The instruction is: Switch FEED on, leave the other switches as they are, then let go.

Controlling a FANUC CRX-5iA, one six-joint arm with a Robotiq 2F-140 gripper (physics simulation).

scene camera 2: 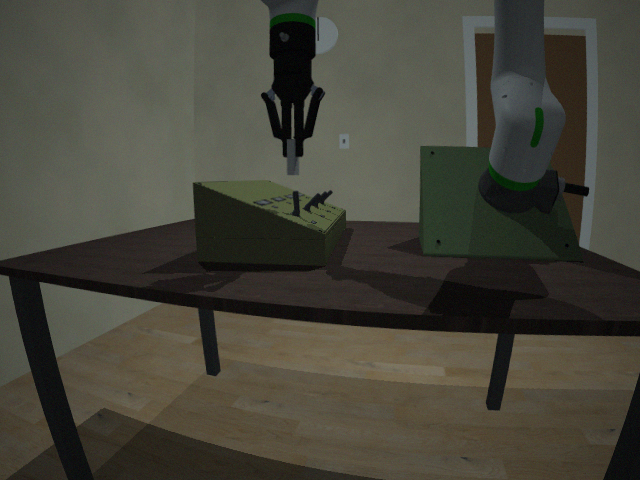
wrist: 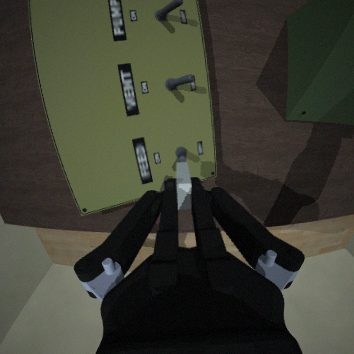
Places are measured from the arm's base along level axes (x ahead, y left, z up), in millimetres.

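Pixels of known places: gripper, fingertip midpoint: [scene camera 2: 293, 175] [wrist: 181, 171]; arm's base, link origin: [scene camera 2: 508, 189].
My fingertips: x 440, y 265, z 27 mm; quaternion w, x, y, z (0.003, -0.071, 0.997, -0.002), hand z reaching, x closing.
For each thing: its top centre in the pictures, then the offset to it from my fingertips. "spot": a spot on its surface instead. Level surfaces: height alone.
- FEED switch, top centre: [wrist: 182, 159] [scene camera 2: 296, 190] 1 mm back, 9 mm right, 31 mm down
- VENT switch, top centre: [wrist: 180, 78] [scene camera 2: 312, 192] 14 mm ahead, 129 mm right, 41 mm down
- PUMP switch, surface spot: [wrist: 169, 10] spot: 42 mm ahead, 240 mm right, 60 mm down
- FEED label, top centre: [wrist: 141, 161] 66 mm ahead, 7 mm left, 51 mm down
- dark brown table, surface height: 168 mm down
The FEED switch [scene camera 2: 296, 203] [wrist: 181, 152] is the near lever on the sloped yellow-green switch box [scene camera 2: 258, 240] [wrist: 85, 125]. It stands about vertical in the scene view, at a different lean from the others; the fingers partly cover it in the wrist view. The VENT switch [wrist: 181, 81] and the PUMP switch [wrist: 169, 10] lean toward their OFF side. The FEED label [wrist: 142, 161] is readable, with ON beside it. My gripper [scene camera 2: 292, 155] [wrist: 181, 171] is shut and empty, pointing down above the FEED lever with a visible gap.
A dark brown table [scene camera 2: 382, 289] [wrist: 245, 150] carries the box. A larger green box [scene camera 2: 447, 201] [wrist: 322, 75] stands to the right, with part of the arm [scene camera 2: 524, 129] in front of it. More levers [scene camera 2: 319, 198] lean just behind the FEED lever.
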